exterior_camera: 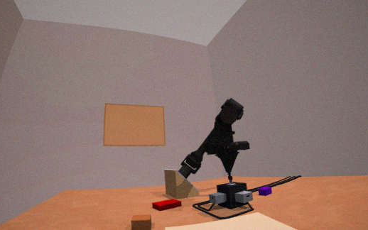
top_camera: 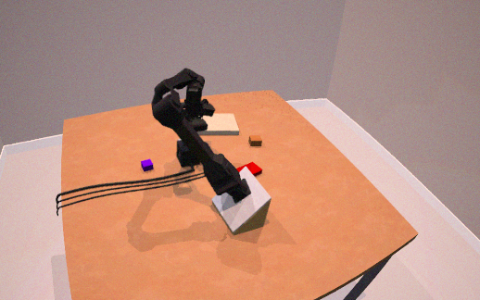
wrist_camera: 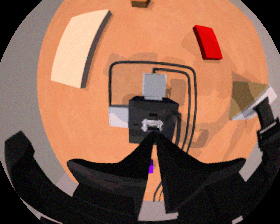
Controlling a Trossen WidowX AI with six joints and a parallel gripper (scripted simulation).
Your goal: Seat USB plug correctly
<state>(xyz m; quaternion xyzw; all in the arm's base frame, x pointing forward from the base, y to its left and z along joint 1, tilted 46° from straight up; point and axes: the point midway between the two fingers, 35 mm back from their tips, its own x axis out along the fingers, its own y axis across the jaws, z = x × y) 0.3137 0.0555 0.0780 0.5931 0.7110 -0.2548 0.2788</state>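
Right now my gripper tip is 1 cm to the right of the USB socket and 5 cm above it. Round my gripper tip: red block: 12 cm behind, 21 cm to the right, 11 cm below; then purple cube: 2 cm behind, 18 cm to the left, 11 cm below; then USB plug: 1 cm below.
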